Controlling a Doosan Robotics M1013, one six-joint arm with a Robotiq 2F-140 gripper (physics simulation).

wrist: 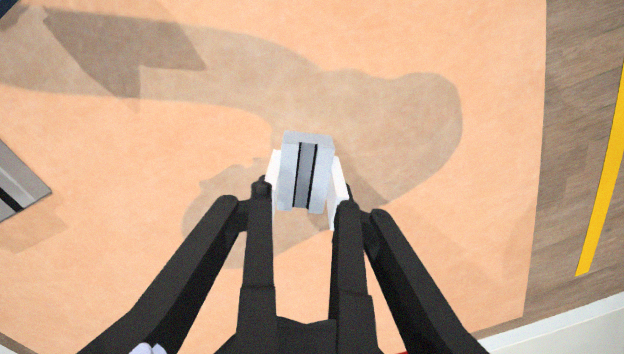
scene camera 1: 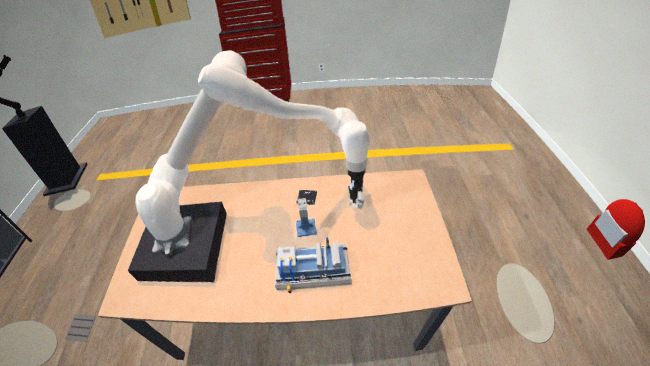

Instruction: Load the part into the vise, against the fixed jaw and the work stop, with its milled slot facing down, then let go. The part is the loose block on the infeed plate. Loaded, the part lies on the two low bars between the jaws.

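Seen in the pictures: gripper, fingertip midpoint: (wrist: 304,167) (scene camera 1: 356,203); arm's base, origin of the base link: (scene camera 1: 173,235).
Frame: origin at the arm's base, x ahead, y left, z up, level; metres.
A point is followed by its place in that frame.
Observation:
The part (wrist: 322,172) @[x 0.870, y 0.062, z -0.057 m], a light grey block, is between the white finger pads of my gripper (scene camera 1: 356,200) @[x 0.868, y 0.047, z -0.081 m] (wrist: 304,167) @[x 0.868, y 0.047, z -0.081 m], which is shut on it. Its milled slot, a darker channel with black edges, faces the wrist camera. In the scene view the gripper hangs over the table's back right, behind and right of the vise (scene camera 1: 310,272) @[x 0.577, y -0.294, z -0.038 m], well apart from it. The vise has two upright light jaws; the right jaw (scene camera 1: 336,254) @[x 0.689, y -0.267, z 0.008 m] stands apart from the left jaw (scene camera 1: 319,255) @[x 0.625, y -0.255, z 0.008 m]. A thin dark post (scene camera 1: 327,242) @[x 0.669, y -0.201, z 0.007 m] stands between them. The low bars are too small to make out.
A blue-based stand (scene camera 1: 306,228) @[x 0.606, y -0.053, z -0.062 m] with a grey upright is behind the vise. A small dark plate (scene camera 1: 311,194) @[x 0.672, y 0.166, z -0.080 m] lies behind the stand. A white box (scene camera 1: 286,255) @[x 0.500, y -0.223, z 0.008 m] with blue hoses sits on the vise's left end. The black robot base (scene camera 1: 210,240) @[x 0.188, y -0.075, z 0.008 m] is at the table's left.

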